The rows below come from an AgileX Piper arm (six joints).
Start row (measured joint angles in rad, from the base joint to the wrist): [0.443, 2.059, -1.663, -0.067, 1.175, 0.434]
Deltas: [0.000, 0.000, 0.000, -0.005, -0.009, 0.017]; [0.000, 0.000, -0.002, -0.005, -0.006, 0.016]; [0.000, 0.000, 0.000, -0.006, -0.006, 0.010]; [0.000, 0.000, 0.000, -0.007, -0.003, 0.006]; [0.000, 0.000, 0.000, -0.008, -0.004, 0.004]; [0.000, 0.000, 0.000, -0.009, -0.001, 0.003]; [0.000, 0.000, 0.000, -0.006, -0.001, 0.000]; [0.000, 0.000, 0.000, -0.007, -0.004, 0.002]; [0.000, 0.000, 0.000, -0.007, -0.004, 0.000]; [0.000, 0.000, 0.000, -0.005, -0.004, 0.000]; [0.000, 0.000, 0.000, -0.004, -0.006, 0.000]
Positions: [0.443, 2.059, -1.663, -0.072, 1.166, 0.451]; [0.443, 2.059, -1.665, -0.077, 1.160, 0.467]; [0.443, 2.059, -1.665, -0.083, 1.154, 0.477]; [0.443, 2.059, -1.665, -0.090, 1.151, 0.483]; [0.443, 2.059, -1.665, -0.098, 1.147, 0.487]; [0.443, 2.059, -1.665, -0.107, 1.146, 0.490]; [0.443, 2.059, -1.665, -0.113, 1.145, 0.490]; [0.443, 2.059, -1.665, -0.120, 1.141, 0.492]; [0.443, 2.059, -1.665, -0.127, 1.137, 0.492]; [0.443, 2.059, -1.665, -0.132, 1.133, 0.492]; [0.443, 2.059, -1.665, -0.136, 1.127, 0.492]
